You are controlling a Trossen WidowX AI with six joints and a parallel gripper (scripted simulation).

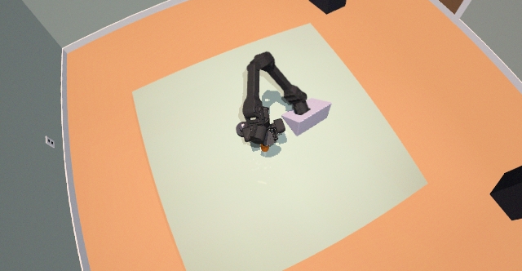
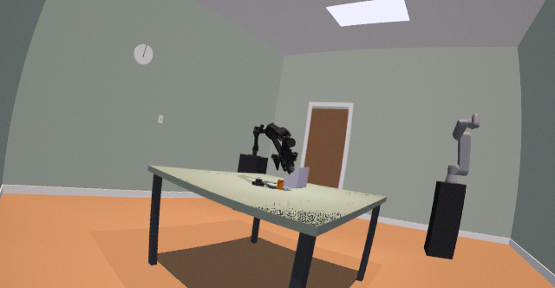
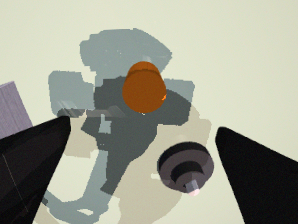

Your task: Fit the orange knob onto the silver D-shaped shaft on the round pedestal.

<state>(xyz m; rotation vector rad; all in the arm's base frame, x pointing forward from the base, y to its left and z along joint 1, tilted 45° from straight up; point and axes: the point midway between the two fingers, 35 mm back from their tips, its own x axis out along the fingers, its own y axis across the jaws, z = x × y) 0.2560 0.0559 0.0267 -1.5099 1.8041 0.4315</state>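
Now: gripper tip 8 cm above the orange knob. Also, from my gripper tip: dark round pedestal (3 cm ahead, 15 cm to the right, 9 cm below).
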